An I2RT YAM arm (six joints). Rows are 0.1 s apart.
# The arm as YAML. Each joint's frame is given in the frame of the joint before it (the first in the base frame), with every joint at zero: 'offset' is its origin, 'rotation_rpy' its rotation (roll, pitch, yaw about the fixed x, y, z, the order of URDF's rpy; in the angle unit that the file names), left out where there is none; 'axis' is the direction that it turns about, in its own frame. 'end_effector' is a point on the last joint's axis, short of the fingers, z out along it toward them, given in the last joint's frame.
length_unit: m
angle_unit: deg
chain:
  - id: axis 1
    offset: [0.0, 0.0, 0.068]
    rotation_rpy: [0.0, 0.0, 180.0]
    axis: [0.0, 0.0, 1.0]
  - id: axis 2
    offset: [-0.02, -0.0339, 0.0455]
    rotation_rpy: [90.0, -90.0, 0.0]
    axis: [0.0, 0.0, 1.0]
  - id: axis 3
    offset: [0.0, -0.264, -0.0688]
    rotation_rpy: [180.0, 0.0, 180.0]
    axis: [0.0, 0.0, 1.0]
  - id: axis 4
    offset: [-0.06, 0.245, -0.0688]
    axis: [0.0, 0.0, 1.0]
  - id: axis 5
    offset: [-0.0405, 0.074, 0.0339]
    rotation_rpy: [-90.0, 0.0, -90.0]
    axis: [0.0, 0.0, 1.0]
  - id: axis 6
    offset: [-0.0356, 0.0, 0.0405]
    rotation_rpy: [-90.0, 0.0, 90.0]
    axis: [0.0, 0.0, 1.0]
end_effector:
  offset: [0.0, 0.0, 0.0]
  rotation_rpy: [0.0, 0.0, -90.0]
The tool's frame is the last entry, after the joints.
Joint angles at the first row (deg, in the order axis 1, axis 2, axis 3, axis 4, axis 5, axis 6):
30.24 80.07 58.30 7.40 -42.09 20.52
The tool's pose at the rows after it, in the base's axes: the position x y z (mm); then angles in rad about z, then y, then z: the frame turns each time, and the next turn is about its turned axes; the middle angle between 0 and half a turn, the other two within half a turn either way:
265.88 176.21 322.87 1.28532 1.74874 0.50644
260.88 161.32 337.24 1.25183 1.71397 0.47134
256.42 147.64 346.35 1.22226 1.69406 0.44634
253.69 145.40 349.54 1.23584 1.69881 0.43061
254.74 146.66 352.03 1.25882 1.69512 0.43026
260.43 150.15 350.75 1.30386 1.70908 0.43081
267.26 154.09 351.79 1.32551 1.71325 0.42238
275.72 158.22 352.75 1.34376 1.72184 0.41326
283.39 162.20 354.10 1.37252 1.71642 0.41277
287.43 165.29 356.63 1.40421 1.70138 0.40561
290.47 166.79 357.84 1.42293 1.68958 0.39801
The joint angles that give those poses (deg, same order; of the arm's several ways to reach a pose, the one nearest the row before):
29.12 79.16 59.59 5.41 -43.64 19.14
27.10 76.02 59.38 5.19 -44.05 18.99
25.09 73.43 58.98 4.53 -44.50 18.58
24.84 72.76 59.44 2.83 -45.49 17.15
24.87 73.23 60.28 2.52 -46.78 17.01
24.82 75.10 61.94 0.97 -49.24 15.39
24.87 77.03 63.85 0.32 -50.37 14.23
24.83 79.31 66.23 -0.86 -51.33 12.72
24.79 81.39 68.22 -0.79 -53.03 12.41
24.86 82.61 69.46 0.06 -54.89 12.48
24.80 83.41 70.11 1.03 -56.11 12.57

